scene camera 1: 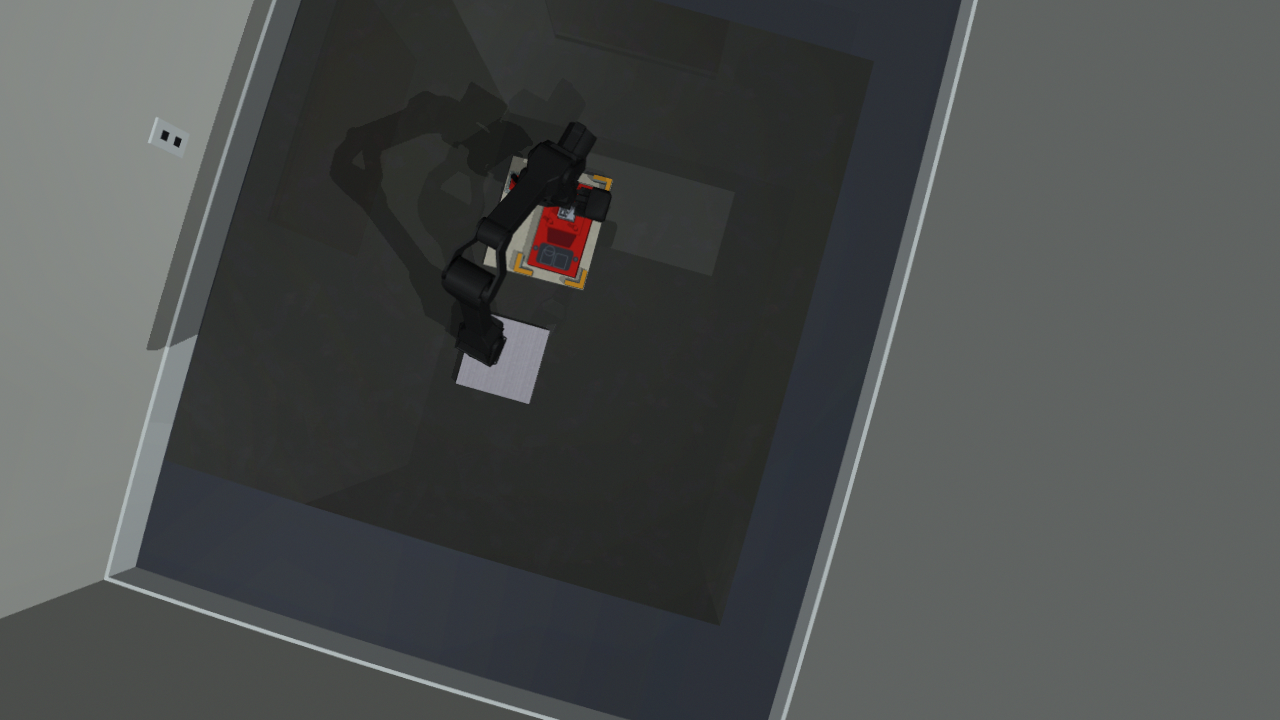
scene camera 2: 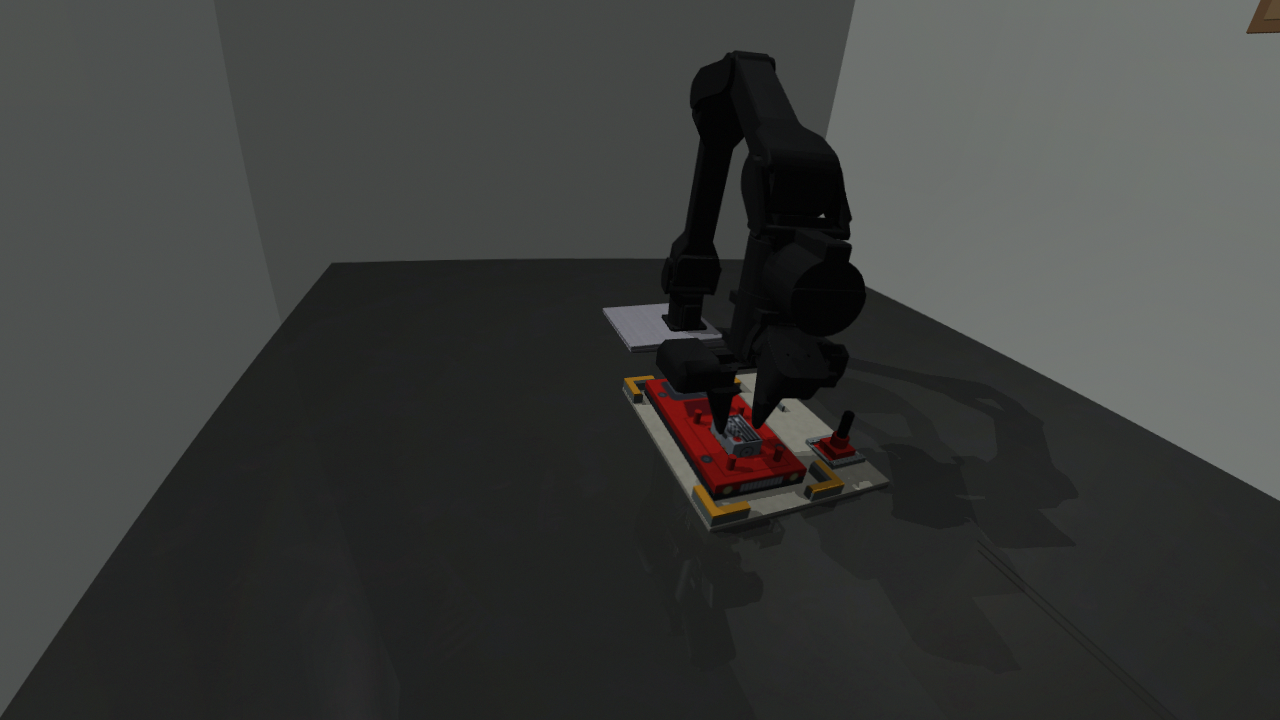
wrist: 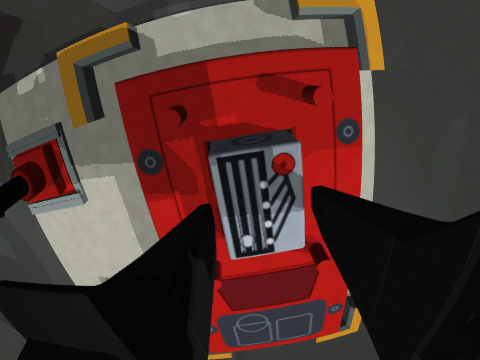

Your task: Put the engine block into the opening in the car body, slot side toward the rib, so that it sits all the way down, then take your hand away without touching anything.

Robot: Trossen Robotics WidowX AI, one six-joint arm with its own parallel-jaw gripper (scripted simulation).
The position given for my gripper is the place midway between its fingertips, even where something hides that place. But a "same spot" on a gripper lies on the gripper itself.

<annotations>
My gripper shows in scene camera 1 [568, 206], in scene camera 2 and in the wrist view. The same spot on my gripper: [scene camera 2: 720, 398] is [wrist: 452, 221].
</annotations>
